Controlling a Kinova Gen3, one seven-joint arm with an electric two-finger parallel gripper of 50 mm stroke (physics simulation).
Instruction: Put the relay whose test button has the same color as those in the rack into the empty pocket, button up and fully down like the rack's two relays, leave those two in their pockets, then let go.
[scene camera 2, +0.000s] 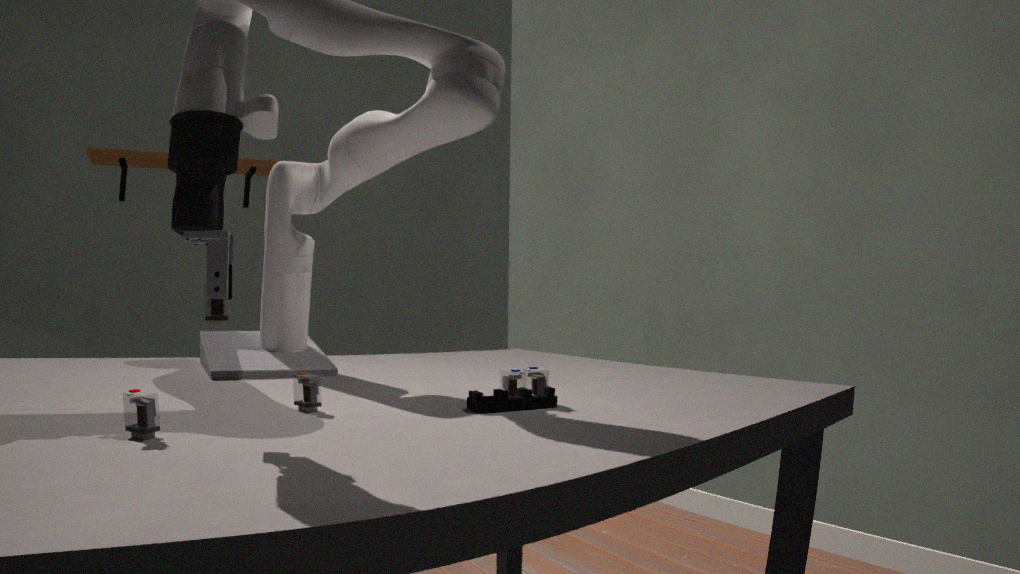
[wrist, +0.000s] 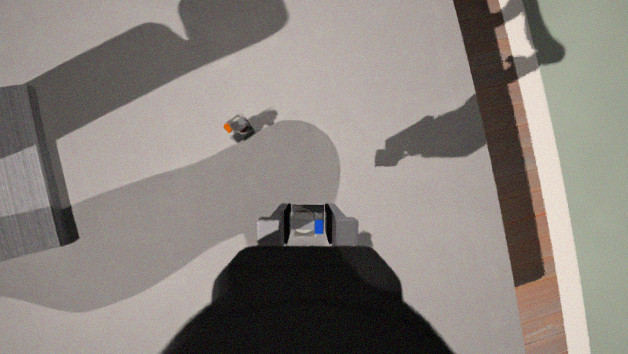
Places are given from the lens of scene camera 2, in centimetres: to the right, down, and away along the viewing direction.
my gripper (scene camera 2: 219, 299): -29, 1, 50
black rack (scene camera 2: 476, 402): -4, 13, 65
